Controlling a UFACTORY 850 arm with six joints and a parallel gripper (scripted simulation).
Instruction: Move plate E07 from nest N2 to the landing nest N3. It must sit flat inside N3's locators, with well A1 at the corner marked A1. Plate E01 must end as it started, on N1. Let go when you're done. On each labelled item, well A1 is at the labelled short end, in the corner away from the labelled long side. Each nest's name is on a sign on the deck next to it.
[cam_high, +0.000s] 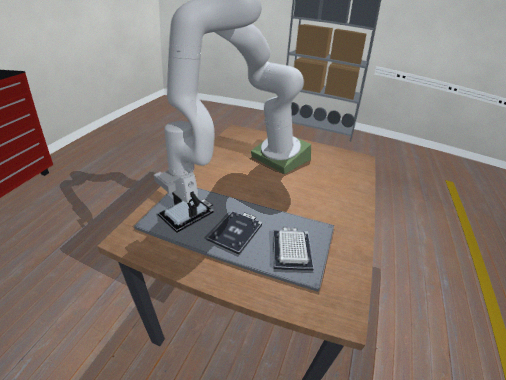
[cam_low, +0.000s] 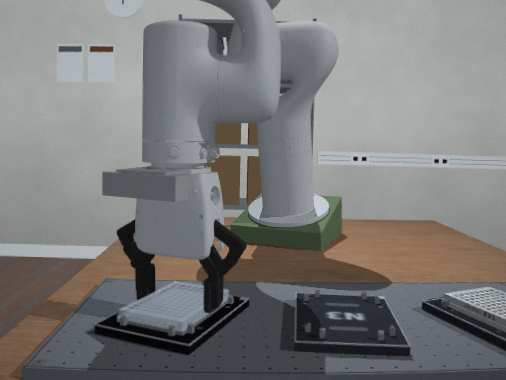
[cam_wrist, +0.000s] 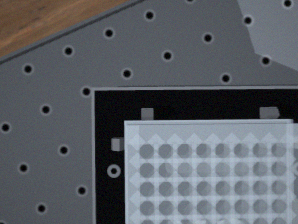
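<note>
Now: the clear well plate 1 cm below my hand. Round my hand: nest N2: 2 cm below; then landing nest N3: 20 cm to the left, 2 cm below, 1 cm behind; then A1 corner mark: 7 cm to the left, 6 cm behind, 2 cm below.
</note>
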